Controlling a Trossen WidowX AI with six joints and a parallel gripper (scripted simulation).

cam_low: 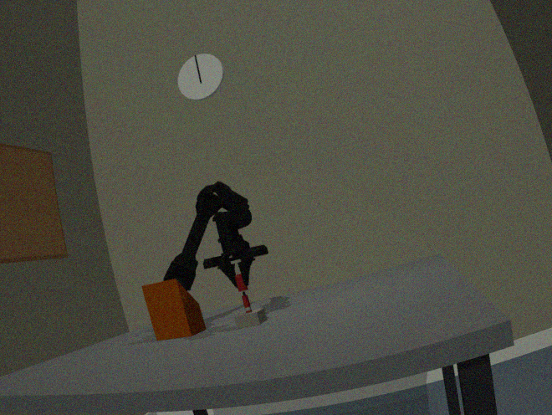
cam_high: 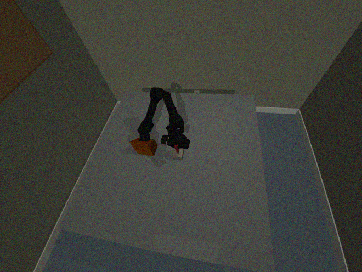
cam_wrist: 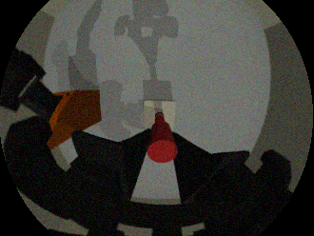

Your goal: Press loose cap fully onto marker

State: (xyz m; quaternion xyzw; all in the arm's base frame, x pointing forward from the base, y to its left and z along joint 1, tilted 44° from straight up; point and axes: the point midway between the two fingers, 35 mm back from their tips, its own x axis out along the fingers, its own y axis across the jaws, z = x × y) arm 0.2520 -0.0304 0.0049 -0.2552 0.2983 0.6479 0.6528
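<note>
The pale holder block is 10 cm below my gripper tip. From my gripper tip the other things lie so: red cap 1 cm above.
</note>
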